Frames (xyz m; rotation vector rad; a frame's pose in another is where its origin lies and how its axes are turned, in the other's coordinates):
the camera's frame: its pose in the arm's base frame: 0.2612 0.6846 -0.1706 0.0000 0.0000 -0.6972
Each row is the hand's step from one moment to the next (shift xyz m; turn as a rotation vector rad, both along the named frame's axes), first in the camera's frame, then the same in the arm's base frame.
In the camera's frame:
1: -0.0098 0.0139 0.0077 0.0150 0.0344 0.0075
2: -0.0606 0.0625 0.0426 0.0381 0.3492 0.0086
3: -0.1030 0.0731 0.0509 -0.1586 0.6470 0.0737
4: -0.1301 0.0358 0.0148 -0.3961 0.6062 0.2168
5: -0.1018 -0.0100 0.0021 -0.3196 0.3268 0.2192
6: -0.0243 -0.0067 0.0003 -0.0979 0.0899 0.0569
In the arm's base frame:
1: 0.0014 0.0169 0.0077 0.0336 0.0167 0.0075
2: -0.0063 0.0868 0.0426 0.2534 0.2432 0.0086
3: -0.0320 0.1222 0.0509 0.2938 0.5979 0.0737
4: -0.0768 0.1110 0.0148 0.0856 0.7191 0.2168
5: -0.0845 0.0577 0.0021 -0.0352 0.4557 0.2192
6: -0.0229 0.0105 0.0003 -0.0173 0.1318 0.0569

